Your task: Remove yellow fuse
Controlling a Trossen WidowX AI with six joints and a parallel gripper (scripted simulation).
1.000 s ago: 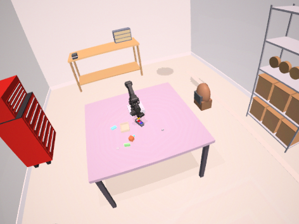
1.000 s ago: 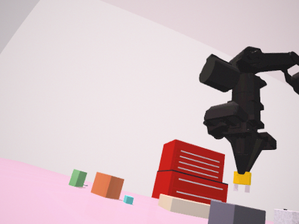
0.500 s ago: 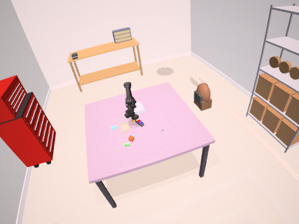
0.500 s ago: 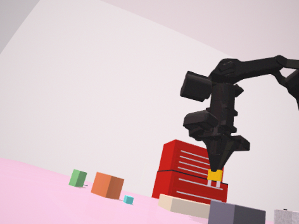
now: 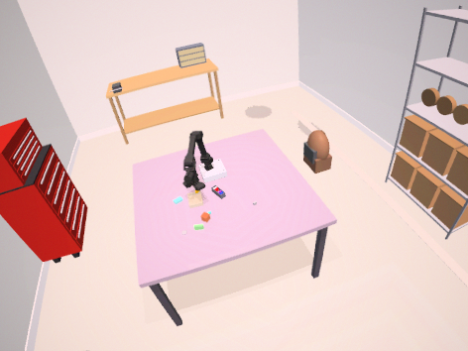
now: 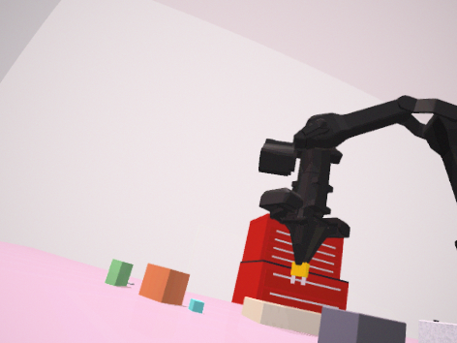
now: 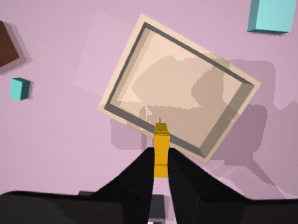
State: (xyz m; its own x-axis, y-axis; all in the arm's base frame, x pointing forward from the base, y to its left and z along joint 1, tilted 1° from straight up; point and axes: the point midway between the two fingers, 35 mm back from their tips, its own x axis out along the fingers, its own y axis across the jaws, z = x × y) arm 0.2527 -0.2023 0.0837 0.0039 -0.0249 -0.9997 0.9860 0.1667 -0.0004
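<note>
Now: the beige tray 9 cm below my gripper tip, 3 cm to the right of it and 1 cm behind it. Round my gripper tip: red fuse (14 cm to the left, 7 cm below); yellow fuse (1 cm below); purple fuse (15 cm to the left, 7 cm below, 4 cm ahead).
</note>
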